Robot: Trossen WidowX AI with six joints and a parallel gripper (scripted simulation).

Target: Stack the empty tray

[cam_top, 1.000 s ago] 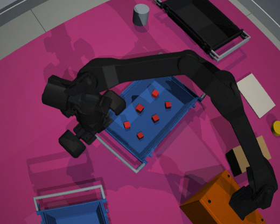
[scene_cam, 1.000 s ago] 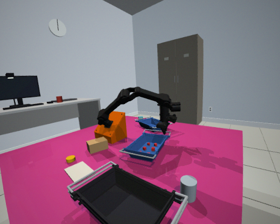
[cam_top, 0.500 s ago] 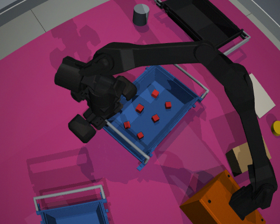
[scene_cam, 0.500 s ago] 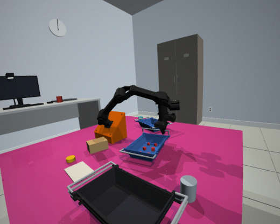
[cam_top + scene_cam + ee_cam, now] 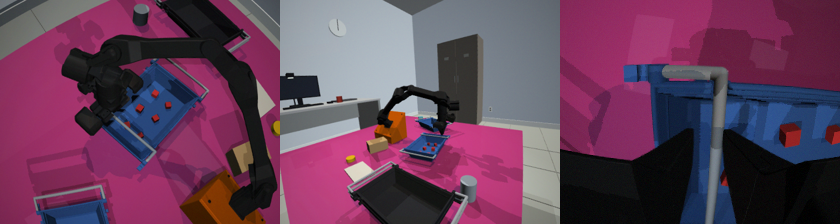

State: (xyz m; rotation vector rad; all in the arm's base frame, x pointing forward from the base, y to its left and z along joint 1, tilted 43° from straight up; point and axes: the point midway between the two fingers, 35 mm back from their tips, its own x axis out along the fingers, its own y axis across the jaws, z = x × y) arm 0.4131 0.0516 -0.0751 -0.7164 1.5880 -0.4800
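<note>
The blue tray is 250 mm behind my gripper tip, 290 mm to the left of it and 30 mm below it. From my gripper tip the other things lie so: white card 220 mm behind, 460 mm to the right, 70 mm below; grey cylinder 260 mm ahead, 320 mm to the right, 40 mm below; cardboard box 350 mm behind, 260 mm to the right, 50 mm below.
</note>
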